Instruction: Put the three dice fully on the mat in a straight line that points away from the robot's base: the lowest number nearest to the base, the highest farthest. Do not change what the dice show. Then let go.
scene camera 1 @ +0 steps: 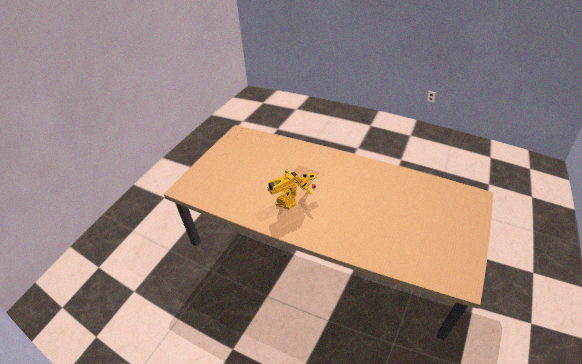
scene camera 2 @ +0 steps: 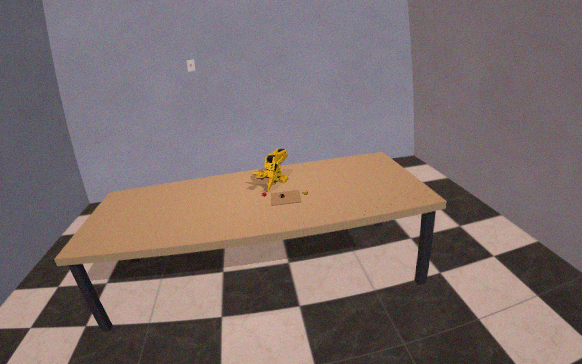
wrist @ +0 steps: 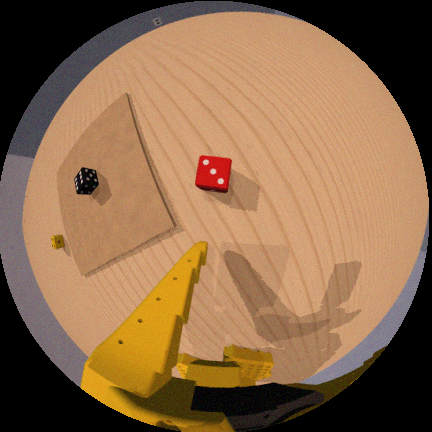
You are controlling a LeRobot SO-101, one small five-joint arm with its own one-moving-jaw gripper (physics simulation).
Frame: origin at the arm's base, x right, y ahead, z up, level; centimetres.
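Seen in the pictures: hand at its tool point: (scene camera 1: 308, 187) (scene camera 2: 267, 189) (wrist: 206, 250); arm's base at its link origin: (scene camera 1: 287, 200) (scene camera 2: 278, 182) (wrist: 215, 359).
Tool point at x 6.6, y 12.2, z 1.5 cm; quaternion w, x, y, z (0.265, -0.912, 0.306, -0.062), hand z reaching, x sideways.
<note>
Pixels of each thing's top centre, then the offset from my tool point to it. Level surfaces: height alone.
- red die at its top centre: (wrist: 212, 171) (scene camera 2: 264, 192) (scene camera 1: 313, 185) dy +3.1, dx +2.2, dz +0.1 cm
- black die at its top centre: (wrist: 78, 179) (scene camera 2: 282, 194) dy +8.9, dx -6.4, dz +0.5 cm
- mat at its top centre: (wrist: 84, 186) (scene camera 2: 285, 197) (scene camera 1: 302, 175) dy +9.4, dx -7.8, dz -1.1 cm
- yellow die at its top centre: (wrist: 52, 242) (scene camera 2: 305, 190) dy +8.5, dx -17.9, dz +0.1 cm
- wooden table at its surface level: dz -1.5 cm
A red die (scene camera 1: 314, 186) (scene camera 2: 264, 194) (wrist: 213, 173) lies on the table beside the mat, with three pips on its top face. A black die (scene camera 2: 282, 196) (wrist: 86, 181) lies on the mat (scene camera 1: 311, 170) (scene camera 2: 288, 201) (wrist: 120, 225); its top number is hard to read. A yellow die (scene camera 2: 305, 192) (wrist: 58, 242) lies off the mat on the opposite side from the red one; its top number is too small to tell. My gripper (scene camera 1: 314, 183) (scene camera 2: 262, 182) is fully open and empty, near the red die. In the wrist view one notched jaw (wrist: 150, 315) shows, its tip short of the red die.
The wooden table (scene camera 1: 390, 220) (scene camera 2: 175, 215) (wrist: 300, 150) carries the arm's base (scene camera 1: 286, 201). The arm hides part of the mat in scene camera 1. The arm's shadow falls on the table at the lower right of the wrist view.
</note>
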